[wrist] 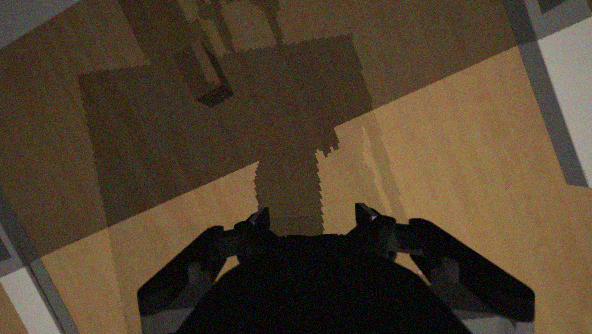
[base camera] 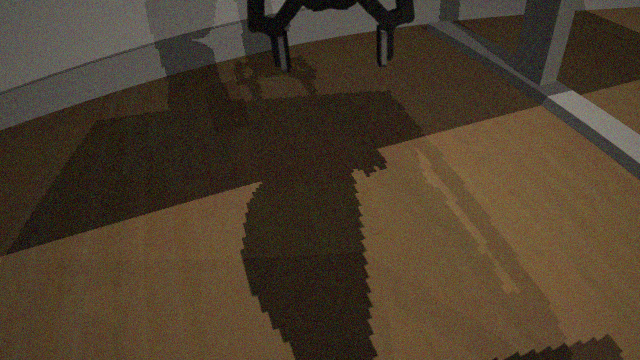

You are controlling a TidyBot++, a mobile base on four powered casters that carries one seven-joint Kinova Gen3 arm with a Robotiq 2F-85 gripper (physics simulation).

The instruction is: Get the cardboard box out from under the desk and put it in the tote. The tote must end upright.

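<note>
My gripper is open and empty, with its fingers pointing toward the shaded floor at the desk. A small brown box-like shape, likely the cardboard box, lies in the dark shadow on the floor in the wrist view. It is beyond my fingertips and a little to their left, apart from them. In the base camera view I cannot make it out clearly in the shadow. The desk's grey-white foot is on the right. The desk top and the tote do not show.
A second pale desk foot runs along the left edge of the wrist view. An upright desk leg rises from the right foot. A grey wall with a skirting board closes off the back. Shadows of the arm and desk cover part of the wooden floor.
</note>
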